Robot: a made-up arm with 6 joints. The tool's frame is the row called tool.
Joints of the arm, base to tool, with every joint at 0 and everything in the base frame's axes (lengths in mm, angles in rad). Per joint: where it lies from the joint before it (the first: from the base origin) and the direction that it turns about. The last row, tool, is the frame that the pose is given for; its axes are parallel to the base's.
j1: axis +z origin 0 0 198
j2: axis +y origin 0 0 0
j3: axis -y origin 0 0 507
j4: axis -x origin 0 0 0
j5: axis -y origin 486 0 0
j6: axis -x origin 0 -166 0
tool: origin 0 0 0
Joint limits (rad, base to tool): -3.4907..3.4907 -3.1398..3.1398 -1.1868..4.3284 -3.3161..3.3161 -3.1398..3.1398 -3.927..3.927
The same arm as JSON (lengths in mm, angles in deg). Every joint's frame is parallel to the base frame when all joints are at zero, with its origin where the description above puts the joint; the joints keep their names.
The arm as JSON. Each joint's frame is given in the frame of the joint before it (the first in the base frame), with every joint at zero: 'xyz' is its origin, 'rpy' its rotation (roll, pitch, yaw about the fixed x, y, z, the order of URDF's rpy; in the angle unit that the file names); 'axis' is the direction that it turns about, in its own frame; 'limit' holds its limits. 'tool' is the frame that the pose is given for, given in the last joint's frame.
{
  "units": {
    "length": "mm",
    "angle": "deg"
  },
  "joints": [
    {
      "name": "j1",
      "type": "revolute",
      "origin": {
        "xyz": [
          0.0,
          0.0,
          198.0
        ],
        "rpy": [
          0.0,
          0.0,
          0.0
        ]
      },
      "axis": [
        0.0,
        0.0,
        1.0
      ],
      "limit": {
        "lower": -200.0,
        "upper": 200.0
      }
    },
    {
      "name": "j2",
      "type": "revolute",
      "origin": {
        "xyz": [
          0.0,
          0.0,
          0.0
        ],
        "rpy": [
          0.0,
          0.0,
          0.0
        ]
      },
      "axis": [
        0.0,
        1.0,
        0.0
      ],
      "limit": {
        "lower": -179.9,
        "upper": 179.9
      }
    },
    {
      "name": "j3",
      "type": "revolute",
      "origin": {
        "xyz": [
          0.0,
          0.0,
          507.0
        ],
        "rpy": [
          0.0,
          0.0,
          0.0
        ]
      },
      "axis": [
        0.0,
        -1.0,
        0.0
      ],
      "limit": {
        "lower": -68.0,
        "upper": 248.0
      }
    },
    {
      "name": "j4",
      "type": "revolute",
      "origin": {
        "xyz": [
          0.0,
          0.0,
          0.0
        ],
        "rpy": [
          0.0,
          0.0,
          0.0
        ]
      },
      "axis": [
        -1.0,
        0.0,
        0.0
      ],
      "limit": {
        "lower": -190.0,
        "upper": 190.0
      }
    },
    {
      "name": "j5",
      "type": "revolute",
      "origin": {
        "xyz": [
          486.0,
          0.0,
          0.0
        ],
        "rpy": [
          0.0,
          0.0,
          0.0
        ]
      },
      "axis": [
        0.0,
        -1.0,
        0.0
      ],
      "limit": {
        "lower": -179.9,
        "upper": 179.9
      }
    },
    {
      "name": "j6",
      "type": "revolute",
      "origin": {
        "xyz": [
          0.0,
          -166.0,
          0.0
        ],
        "rpy": [
          0.0,
          0.0,
          0.0
        ]
      },
      "axis": [
        -1.0,
        0.0,
        0.0
      ],
      "limit": {
        "lower": -225.0,
        "upper": 225.0
      }
    }
  ],
  "tool": {
    "origin": {
      "xyz": [
        0.0,
        0.0,
        0.0
      ],
      "rpy": [
        0.0,
        0.0,
        0.0
      ]
    }
  }
}

